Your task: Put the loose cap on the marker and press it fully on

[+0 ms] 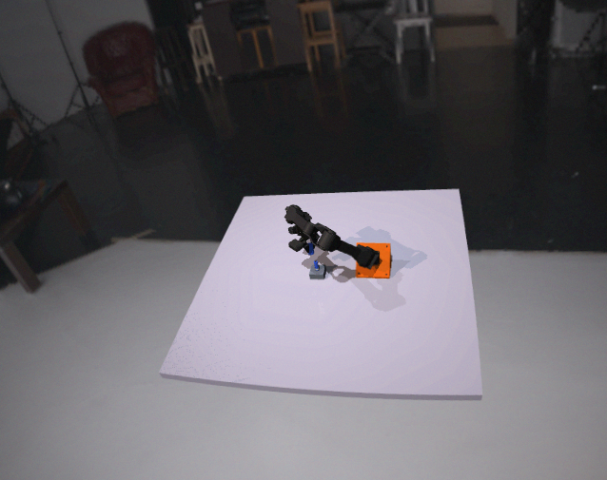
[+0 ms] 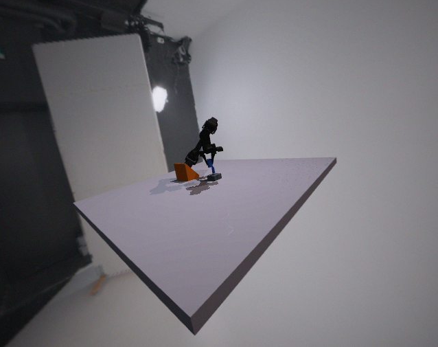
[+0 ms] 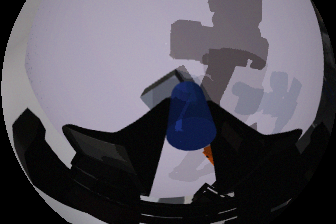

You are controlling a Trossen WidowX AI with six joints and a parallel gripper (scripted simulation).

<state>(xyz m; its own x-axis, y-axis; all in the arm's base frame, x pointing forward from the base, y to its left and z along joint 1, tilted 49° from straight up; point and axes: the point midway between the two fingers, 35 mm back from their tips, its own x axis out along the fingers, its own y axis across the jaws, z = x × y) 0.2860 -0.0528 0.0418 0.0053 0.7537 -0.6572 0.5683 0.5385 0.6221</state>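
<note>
Right now the holder block is 3 cm behind my gripper tip, 4 cm to the left of it and 9 cm below it. Also, from my gripper tip: blue cap 1 cm above.
</note>
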